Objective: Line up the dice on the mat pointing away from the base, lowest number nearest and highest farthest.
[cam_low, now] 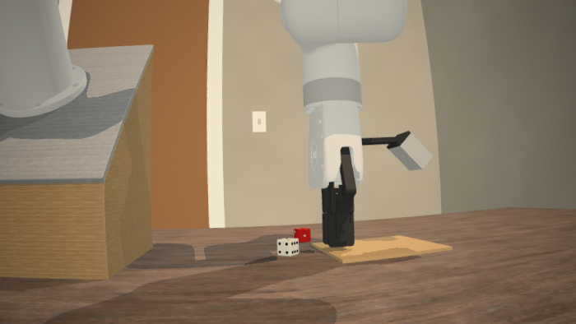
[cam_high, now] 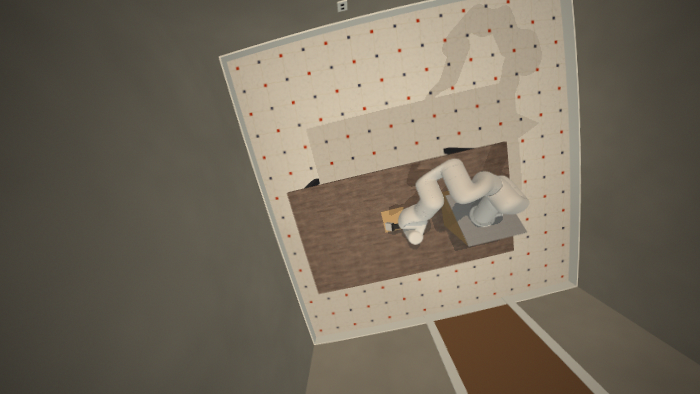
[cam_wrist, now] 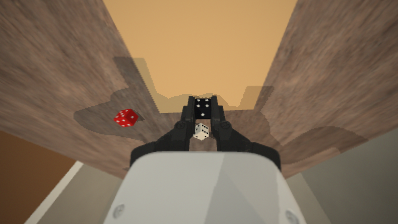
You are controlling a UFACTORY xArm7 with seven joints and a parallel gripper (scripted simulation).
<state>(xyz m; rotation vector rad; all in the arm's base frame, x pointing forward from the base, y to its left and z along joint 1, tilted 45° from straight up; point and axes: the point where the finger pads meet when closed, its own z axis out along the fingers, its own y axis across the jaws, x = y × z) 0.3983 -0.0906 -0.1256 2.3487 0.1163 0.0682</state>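
Now: the tan mat 5 cm ahead of my hand and 3 cm below it. From my hand the other things lie so: red die (3 cm behind, 12 cm to the left, 2 cm below).
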